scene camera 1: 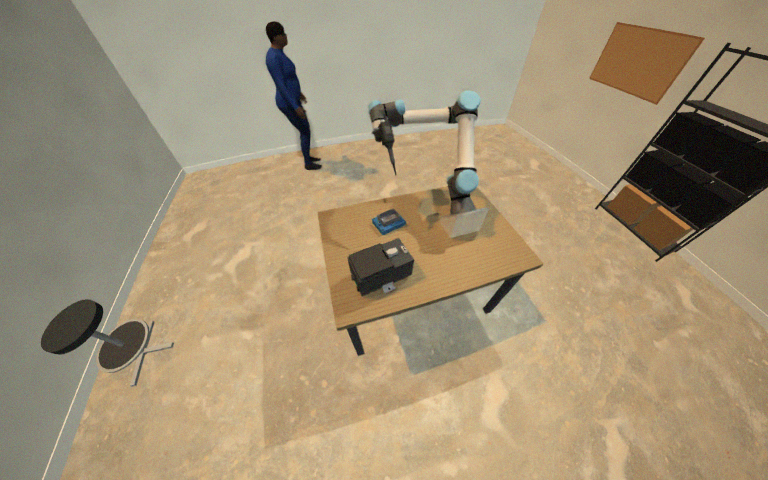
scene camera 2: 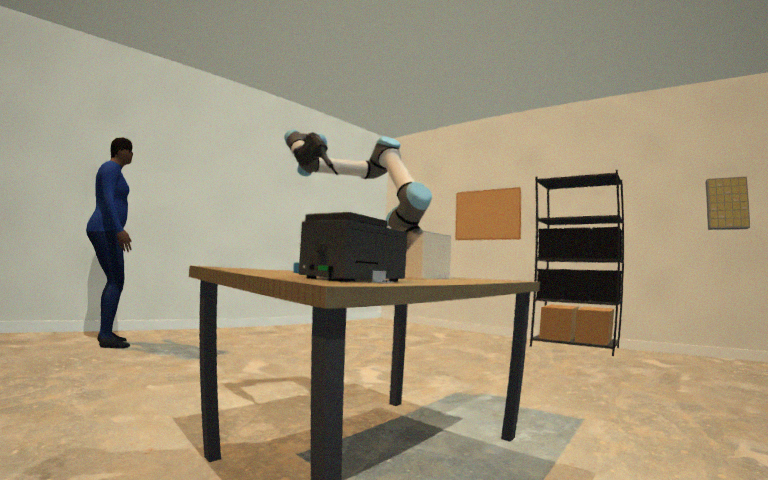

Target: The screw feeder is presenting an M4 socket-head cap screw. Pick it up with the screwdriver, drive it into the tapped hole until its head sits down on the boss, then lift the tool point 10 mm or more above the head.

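My screwdriver (scene camera 1: pixel 395 173) (scene camera 2: pixel 335 172) hangs in the air, high above the back left part of the table, its thin bit pointing down at a slant. Whether a screw is on its tip is too small to tell. The black screw feeder (scene camera 1: pixel 370 267) (scene camera 2: pixel 351 246) stands at the table's front left. The screw it presents cannot be made out. A blue fixture (scene camera 1: pixel 388 228) (scene camera 2: pixel 296 267) holding a grey part (scene camera 1: pixel 389 216) lies behind the feeder, mostly hidden by it in scene camera 2. The tapped hole and boss are too small to see.
The wooden table (scene camera 1: pixel 453 266) (scene camera 2: pixel 453 289) carries the arm's base and a translucent upright panel (scene camera 1: pixel 468 223) (scene camera 2: pixel 436 255) at the right. A person in blue (scene camera 1: pixel 286 79) (scene camera 2: pixel 111 195) stands behind and left of the table. A stool (scene camera 1: pixel 72 327) and a shelf rack stand away from it.
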